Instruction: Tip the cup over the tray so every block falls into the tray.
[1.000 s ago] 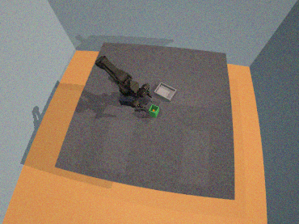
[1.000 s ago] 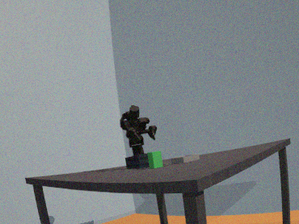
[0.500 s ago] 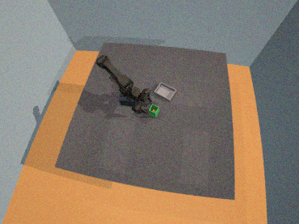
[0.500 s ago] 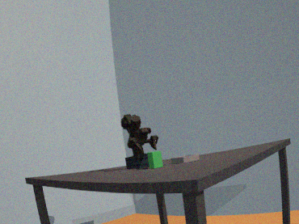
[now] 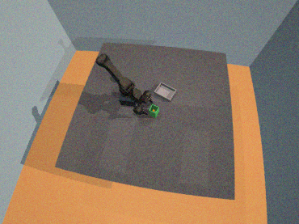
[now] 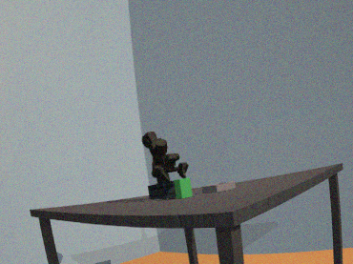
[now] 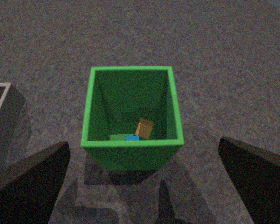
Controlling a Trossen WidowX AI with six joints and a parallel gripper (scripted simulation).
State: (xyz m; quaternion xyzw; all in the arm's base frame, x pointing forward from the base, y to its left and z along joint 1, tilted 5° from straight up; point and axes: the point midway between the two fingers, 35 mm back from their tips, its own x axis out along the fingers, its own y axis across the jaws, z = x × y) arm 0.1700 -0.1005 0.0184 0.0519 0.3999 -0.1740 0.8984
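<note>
The green square cup is 60 mm below my gripper tip and 30 mm ahead of it.
</note>
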